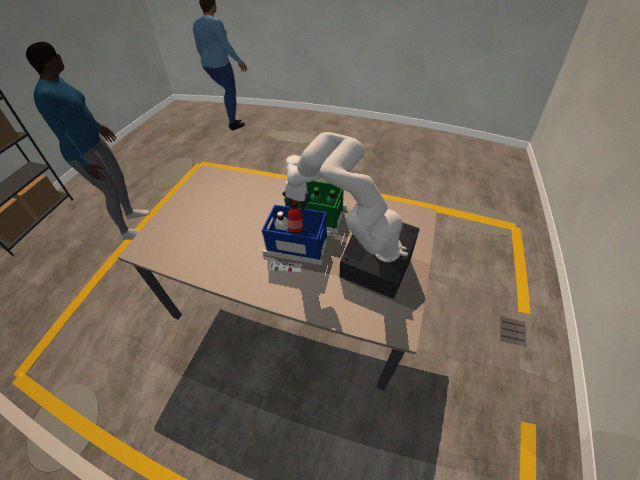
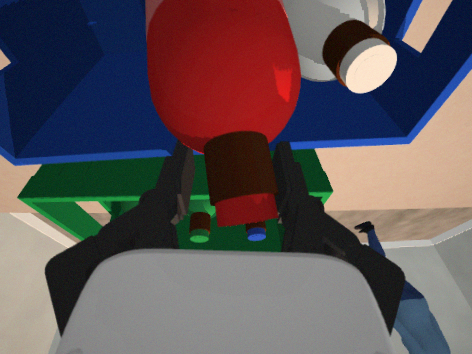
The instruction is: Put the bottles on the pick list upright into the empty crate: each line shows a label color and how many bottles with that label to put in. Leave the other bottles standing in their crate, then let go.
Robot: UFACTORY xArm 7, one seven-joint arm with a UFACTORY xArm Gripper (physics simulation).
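Pixels of known places: gripper, fingertip midpoint: (image 1: 297, 207) (image 2: 233, 155); arm's base at its link origin: (image 1: 387, 248).
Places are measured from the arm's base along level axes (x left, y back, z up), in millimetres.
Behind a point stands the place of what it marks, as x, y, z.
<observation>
A red bottle (image 1: 294, 219) {-13, -469, -1} (image 2: 220, 75) {-29, -480, 27} stands in the blue crate (image 1: 311, 246) {71, -344, -58} (image 2: 350, 142) {-74, -569, 1}, beside a white-capped bottle (image 1: 280, 223) {-8, -552, -55} (image 2: 315, 40) {-34, -542, -49}. My gripper (image 1: 298, 198) {-92, -494, 2} (image 2: 233, 155) {-92, -494, 2} is at the red bottle's neck. Its fingers stand on either side, with a gap showing at the left and the right finger very close or touching, so it is still open. Behind, the green crate (image 1: 336, 209) {-193, -320, -40} (image 2: 100, 175) {-153, -381, -22} holds a green-capped bottle (image 2: 199, 237) {-272, -471, -12} and a blue-capped bottle (image 2: 256, 234) {-258, -548, -11}. The pick list (image 1: 284, 267) {158, -457, -172} lies before the blue crate; its print is too small to read.
The black robot base (image 1: 369, 279) {121, -38, -99} stands right of the crates on the table (image 1: 206, 217) {10, -1064, -174}. The green crate is directly behind the blue one. One person (image 1: 62, 118) stands left of the table and another (image 1: 214, 46) is at the back.
</observation>
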